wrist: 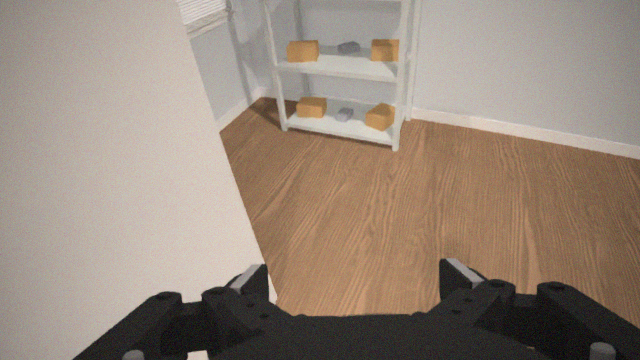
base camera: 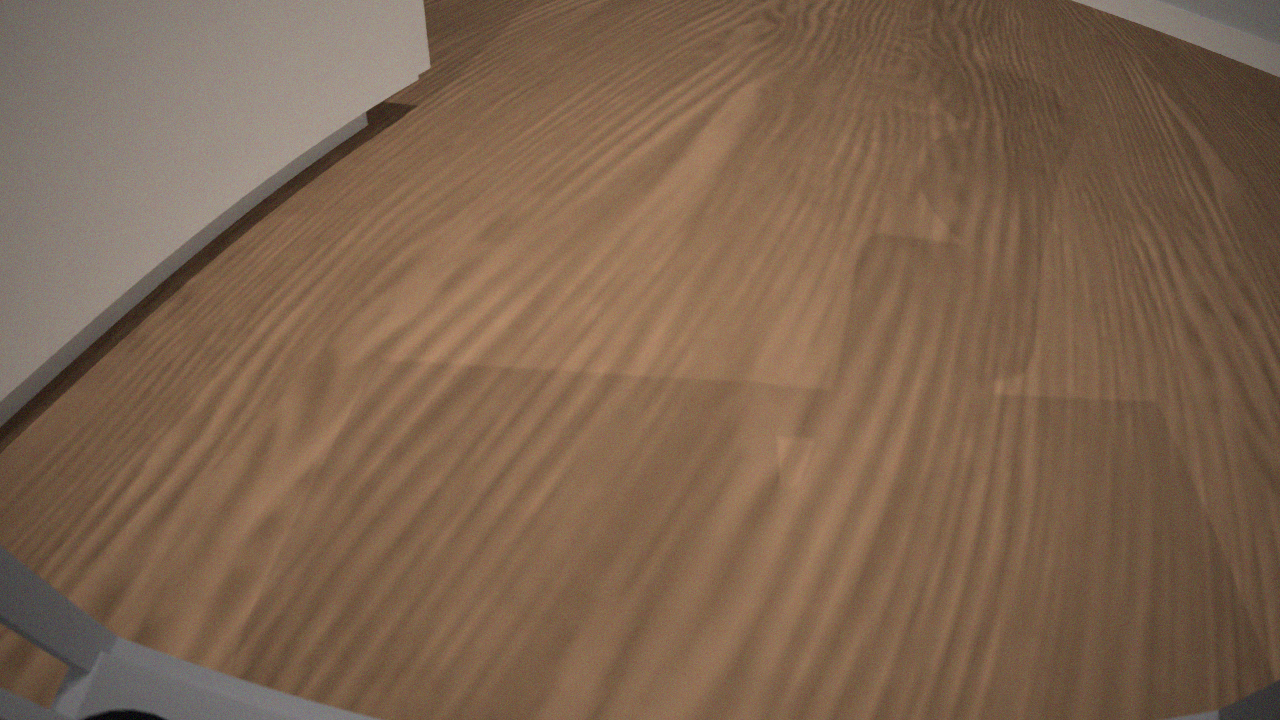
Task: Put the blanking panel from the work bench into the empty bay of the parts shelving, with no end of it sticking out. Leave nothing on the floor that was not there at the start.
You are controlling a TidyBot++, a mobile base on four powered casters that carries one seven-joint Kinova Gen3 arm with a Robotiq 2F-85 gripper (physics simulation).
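Frame: origin at the arm's base, x back, y right, z up, level; millimetres.
Seen in the pictures: gripper, fingertip midpoint: [wrist: 353,281].
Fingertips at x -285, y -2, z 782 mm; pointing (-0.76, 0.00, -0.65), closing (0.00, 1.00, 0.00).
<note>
A point is followed by its place in that frame.
A white shelving unit [wrist: 401,100] @(y 363, x -1955, z -7 mm) stands against the far wall in the wrist view, at the upper middle. Two of its lower shelves show, each with an orange box near either end and a small grey item between them. Its upper part is cut off by the top of the view, and I cannot tell which bay is the empty one. My gripper [wrist: 353,281] @(y -2, x -285, z 782 mm) is open, with nothing between its fingers, in front of the shelving and well apart from it. The blanking panel and the work bench do not show in the base or wrist view.
A large pale cabinet or partition [base camera: 187,134] @(y -445, x -555, z -258 mm) [wrist: 115,165] @(y -420, x -615, z 614 mm) stands close on the left in both views. Wooden floor [base camera: 626,492] @(y -31, x -339, z -396 mm) [wrist: 360,215] @(y 74, x -1381, z -396 mm) runs from its edge towards the shelving. A wall with a white baseboard [wrist: 525,131] @(y 1313, x -2068, z -345 mm) stands behind and to the right.
</note>
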